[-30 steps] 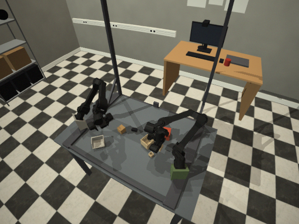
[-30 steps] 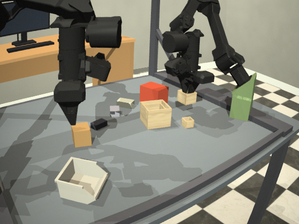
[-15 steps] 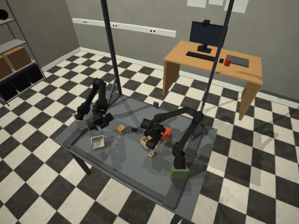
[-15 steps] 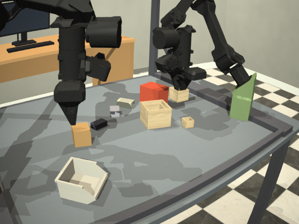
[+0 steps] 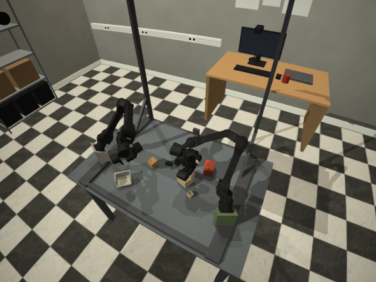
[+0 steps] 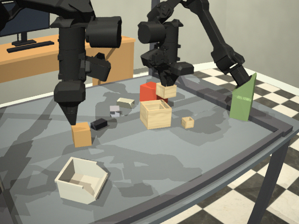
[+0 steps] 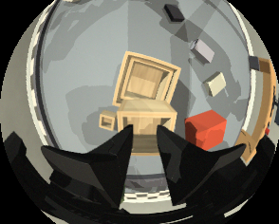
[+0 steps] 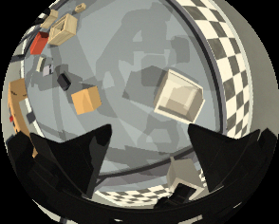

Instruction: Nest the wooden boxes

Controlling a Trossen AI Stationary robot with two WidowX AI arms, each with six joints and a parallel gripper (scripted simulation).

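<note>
The orange cube lies 16 cm below my right hand, 13 cm behind it and 6 cm to the left of it. The rest, counted from my right hand: white bin (16 cm below, 7 cm ahead, 3 cm to the right); black block (19 cm behind, 17 cm below, 16 cm to the left); grey piece (25 cm to the left, 24 cm behind, 17 cm below).
</note>
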